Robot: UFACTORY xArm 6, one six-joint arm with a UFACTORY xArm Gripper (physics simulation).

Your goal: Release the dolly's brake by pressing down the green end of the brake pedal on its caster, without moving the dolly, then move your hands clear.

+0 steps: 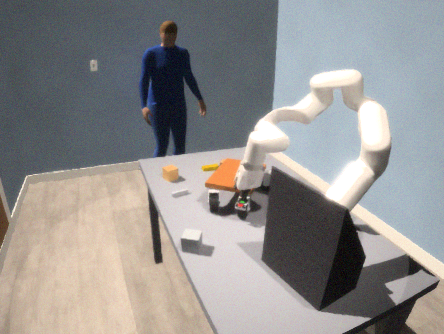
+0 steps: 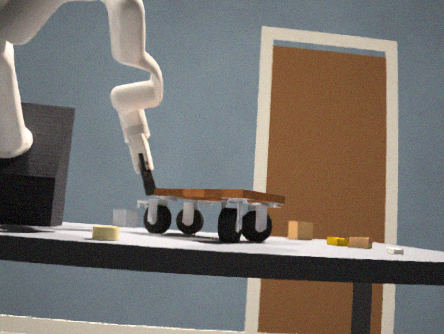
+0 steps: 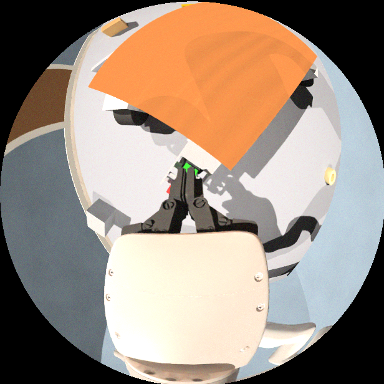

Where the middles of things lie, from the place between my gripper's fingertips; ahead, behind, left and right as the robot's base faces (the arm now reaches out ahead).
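There's a dolly [image 2: 256, 225] here, and my gripper is 90 mm to the left of it, 160 mm short of it and 50 mm above it.
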